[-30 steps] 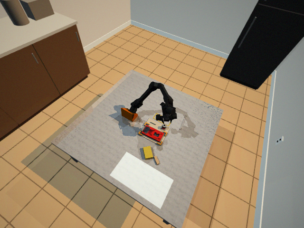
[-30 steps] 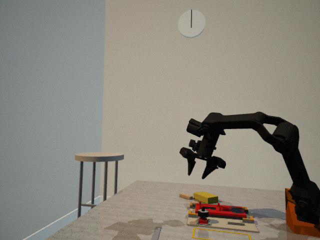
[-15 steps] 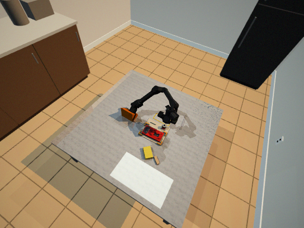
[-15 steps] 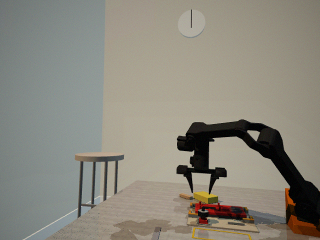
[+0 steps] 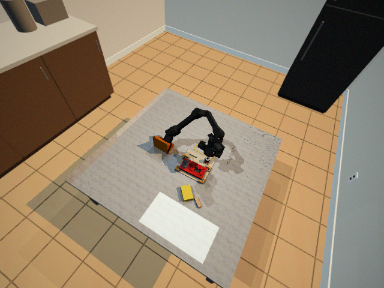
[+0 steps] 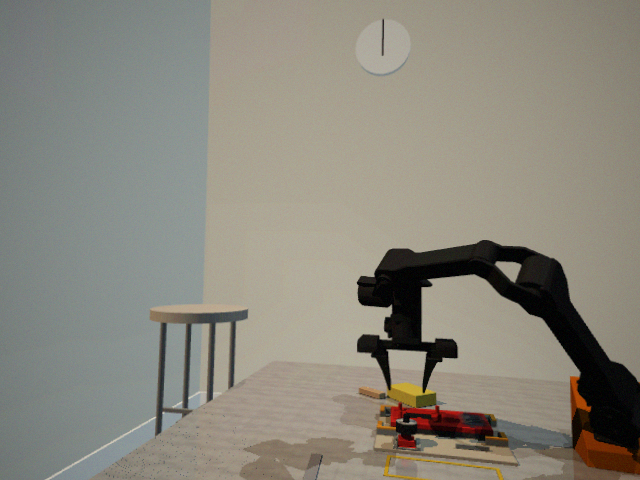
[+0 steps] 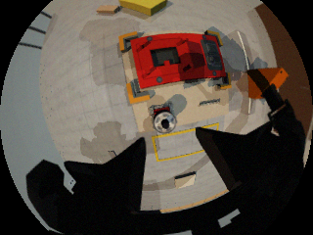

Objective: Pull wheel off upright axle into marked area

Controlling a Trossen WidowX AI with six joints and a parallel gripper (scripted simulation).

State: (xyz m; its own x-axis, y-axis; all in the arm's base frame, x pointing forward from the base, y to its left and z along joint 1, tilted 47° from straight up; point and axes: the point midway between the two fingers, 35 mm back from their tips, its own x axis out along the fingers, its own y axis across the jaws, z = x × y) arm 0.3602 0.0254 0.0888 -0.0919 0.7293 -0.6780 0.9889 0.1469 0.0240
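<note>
Right now the black wheel is 60 mm below my gripper tip. Also, from my gripper tip: yellow block (320 mm to the right, 90 mm below, 40 mm ahead); then wooden block (320 mm to the right, 140 mm ahead, 100 mm below).
</note>
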